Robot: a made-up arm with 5 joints.
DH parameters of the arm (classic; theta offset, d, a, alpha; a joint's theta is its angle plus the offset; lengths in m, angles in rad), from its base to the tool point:
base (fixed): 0 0 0 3.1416
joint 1: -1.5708 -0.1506 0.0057 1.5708
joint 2: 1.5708 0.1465 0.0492 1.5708
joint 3: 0 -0.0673 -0.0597 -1.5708
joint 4: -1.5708 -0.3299 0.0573 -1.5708
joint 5: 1.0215 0 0.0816 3.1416
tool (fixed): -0.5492 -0.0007 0 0
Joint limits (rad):
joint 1: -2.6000..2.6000
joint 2: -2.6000..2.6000
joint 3: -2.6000..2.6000
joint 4: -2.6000..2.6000
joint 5: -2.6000..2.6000
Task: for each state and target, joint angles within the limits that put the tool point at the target. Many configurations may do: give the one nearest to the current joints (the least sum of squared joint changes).
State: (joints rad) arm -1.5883 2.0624 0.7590 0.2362 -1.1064
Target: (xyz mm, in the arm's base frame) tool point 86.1 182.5 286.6
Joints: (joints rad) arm -1.9818 2.6000 0.5560 0.2778 -1.1961
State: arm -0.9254 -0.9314 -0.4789 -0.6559 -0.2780
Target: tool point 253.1 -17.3 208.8
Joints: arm -0.7610 -1.4105 -0.3159 -0.6989 -0.3696
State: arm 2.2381 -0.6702 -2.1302 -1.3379 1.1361
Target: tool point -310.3 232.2 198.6
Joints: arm 1.7185 -1.2432 -1.5095 -1.3387 1.2931
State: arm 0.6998 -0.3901 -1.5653 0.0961 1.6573
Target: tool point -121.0 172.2 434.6
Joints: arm 1.2751 0.0719 -1.5486 0.0712 2.1670
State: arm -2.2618 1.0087 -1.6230 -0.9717 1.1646
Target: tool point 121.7 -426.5 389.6
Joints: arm -2.1583 0.6825 -2.0632 -1.1250 0.7889
